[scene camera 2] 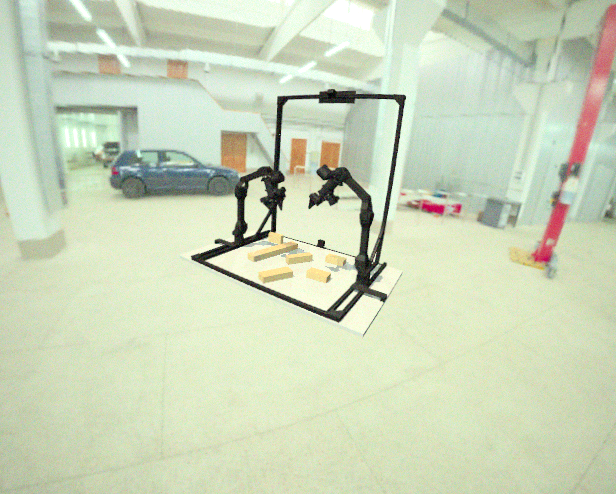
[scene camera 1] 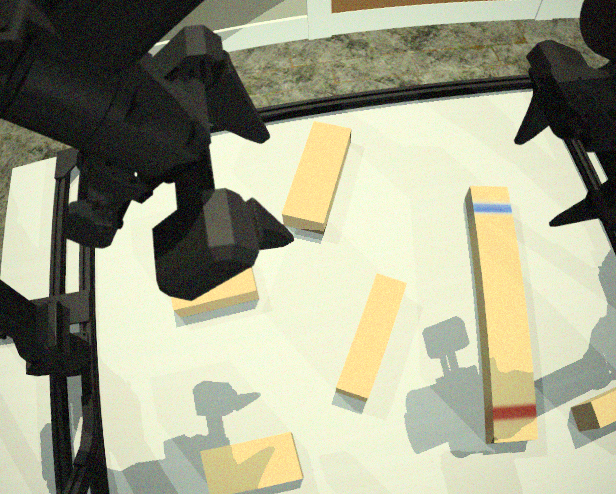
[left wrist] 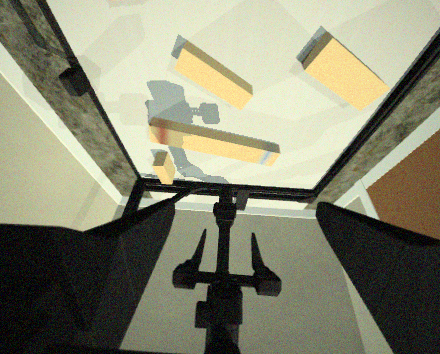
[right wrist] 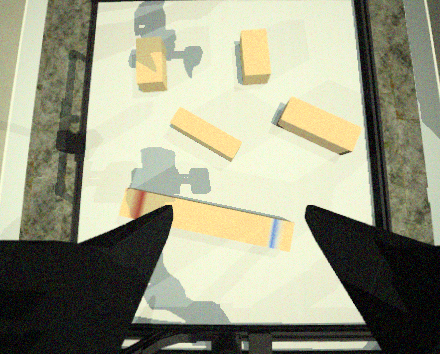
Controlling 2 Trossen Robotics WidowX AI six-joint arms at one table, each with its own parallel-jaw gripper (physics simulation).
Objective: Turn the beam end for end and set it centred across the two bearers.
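Frame: origin at the left arm's base, x ahead, y left, z up, level; millimetres.
Where they show: left gripper, fingertip midpoint: (scene camera 2: 312,207) (scene camera 1: 276,187) (left wrist: 245,206); right gripper, fingertip midpoint: (scene camera 2: 277,211) (scene camera 1: 534,182) (left wrist: 229,230) (right wrist: 238,211); left arm's base, origin of the base link: (scene camera 2: 362,282) (scene camera 1: 70,355); right arm's base, origin of the base link: (scene camera 2: 238,242) (left wrist: 226,192) (right wrist: 226,349).
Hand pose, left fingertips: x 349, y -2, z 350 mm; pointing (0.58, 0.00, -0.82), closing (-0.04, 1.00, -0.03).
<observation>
Each offset is from my left fingertips to the top centre of the thing.
The long wooden beam @(dx +285, dy -43, dz -332 mm) (scene camera 1: 506,308) (scene camera 2: 272,251) (left wrist: 220,145) (right wrist: 225,225) lies flat on the table. In scene camera 1 its blue band is at the upper end, its red band at the lower. Two short blocks, apparently the bearers, lie roughly parallel and apart: one @(dx -116, dy +75, dz -332 mm) (scene camera 1: 218,295) (scene camera 2: 318,275) (right wrist: 255,55) partly behind my left gripper in scene camera 1, the other @(dx -98, dy -186, dz -332 mm) (scene camera 1: 280,463) (scene camera 2: 335,259) (right wrist: 151,65) at the bottom. My left gripper (scene camera 1: 280,189) (scene camera 2: 320,201) (left wrist: 245,206) is open and empty, above the table. My right gripper (scene camera 1: 534,182) (left wrist: 229,230) (right wrist: 238,211) is open and empty, raised near the beam's blue end.
A wide block @(dx +67, dy +224, dz -332 mm) (scene camera 1: 317,174) (scene camera 2: 275,275) (left wrist: 346,74) (right wrist: 320,125) and a narrow block @(dx +89, dy -45, dz -326 mm) (scene camera 1: 371,337) (scene camera 2: 299,258) (left wrist: 212,75) (right wrist: 205,134) lie between the bearers and the beam. Another block @(dx +411, dy -225, dz -306 mm) (scene camera 1: 606,409) (scene camera 2: 275,237) (left wrist: 167,170) is near the beam's red end. A black frame borders the table.
</observation>
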